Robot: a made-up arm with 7 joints. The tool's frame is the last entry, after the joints.
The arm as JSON. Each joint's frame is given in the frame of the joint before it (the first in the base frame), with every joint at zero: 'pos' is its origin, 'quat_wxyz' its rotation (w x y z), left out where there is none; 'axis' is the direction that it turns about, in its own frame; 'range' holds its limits. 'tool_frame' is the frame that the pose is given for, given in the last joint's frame.
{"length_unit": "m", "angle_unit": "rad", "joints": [
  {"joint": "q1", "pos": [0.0, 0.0, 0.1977], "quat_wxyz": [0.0, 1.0, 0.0, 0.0], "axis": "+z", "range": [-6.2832, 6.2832]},
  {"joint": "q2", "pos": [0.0, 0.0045, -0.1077], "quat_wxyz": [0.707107, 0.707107, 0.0, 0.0], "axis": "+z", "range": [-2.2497, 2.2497]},
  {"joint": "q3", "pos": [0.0, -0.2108, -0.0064], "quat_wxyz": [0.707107, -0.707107, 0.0, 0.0], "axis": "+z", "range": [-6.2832, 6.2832]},
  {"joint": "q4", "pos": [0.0, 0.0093, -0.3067], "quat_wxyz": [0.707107, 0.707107, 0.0, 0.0], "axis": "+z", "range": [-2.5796, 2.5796]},
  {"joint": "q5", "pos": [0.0, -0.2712, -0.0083], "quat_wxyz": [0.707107, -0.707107, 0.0, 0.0], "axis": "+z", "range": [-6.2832, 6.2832]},
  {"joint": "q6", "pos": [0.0, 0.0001, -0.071], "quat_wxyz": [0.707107, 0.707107, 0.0, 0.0], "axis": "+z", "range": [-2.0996, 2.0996]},
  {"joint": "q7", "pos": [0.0, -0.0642, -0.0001], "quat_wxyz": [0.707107, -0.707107, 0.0, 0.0], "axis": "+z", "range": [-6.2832, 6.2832]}
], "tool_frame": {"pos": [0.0, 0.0, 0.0]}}
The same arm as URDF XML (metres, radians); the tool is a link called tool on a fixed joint. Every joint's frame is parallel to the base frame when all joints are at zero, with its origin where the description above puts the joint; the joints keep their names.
<robot name="arm">
<joint name="q1" type="revolute"><parent link="base_link"/><child link="link1"/><origin xyz="0.0000 0.0000 0.1977" rpy="0.0000 0.0000 0.0000"/><axis xyz="0 0 -1"/><limit lower="-6.2832" upper="6.2832"/></joint>
<joint name="q2" type="revolute"><parent link="link1"/><child link="link2"/><origin xyz="0.0000 -0.0045 0.1077" rpy="0.0000 0.0000 0.0000"/><axis xyz="0 1 0"/><limit lower="-2.2497" upper="2.2497"/></joint>
<joint name="q3" type="revolute"><parent link="link2"/><child link="link3"/><origin xyz="0.0000 -0.0064 0.2108" rpy="0.0000 0.0000 0.0000"/><axis xyz="0 0 -1"/><limit lower="-6.2832" upper="6.2832"/></joint>
<joint name="q4" type="revolute"><parent link="link3"/><child link="link4"/><origin xyz="0.0000 -0.0093 0.3067" rpy="0.0000 0.0000 0.0000"/><axis xyz="0 1 0"/><limit lower="-2.5796" upper="2.5796"/></joint>
<joint name="q5" type="revolute"><parent link="link4"/><child link="link5"/><origin xyz="0.0000 -0.0083 0.2712" rpy="0.0000 0.0000 0.0000"/><axis xyz="0 0 -1"/><limit lower="-6.2832" upper="6.2832"/></joint>
<joint name="q6" type="revolute"><parent link="link5"/><child link="link6"/><origin xyz="0.0000 -0.0001 0.0710" rpy="0.0000 0.0000 0.0000"/><axis xyz="0 1 0"/><limit lower="-2.0996" upper="2.0996"/></joint>
<joint name="q7" type="revolute"><parent link="link6"/><child link="link7"/><origin xyz="0.0000 -0.0001 0.0642" rpy="0.0000 0.0000 0.0000"/><axis xyz="0 0 -1"/><limit lower="-6.2832" upper="6.2832"/></joint>
<joint name="tool_fixed" type="fixed"><parent link="link7"/><child link="tool"/><origin xyz="0.0000 0.0000 0.0000" rpy="3.1416 0.0000 0.0000"/></joint>
<link name="base_link"/>
<link name="link1"/>
<link name="link2"/>
<link name="link3"/>
<link name="link4"/>
<link name="link5"/>
<link name="link6"/>
<link name="link7"/>
<link name="tool"/>
</robot>

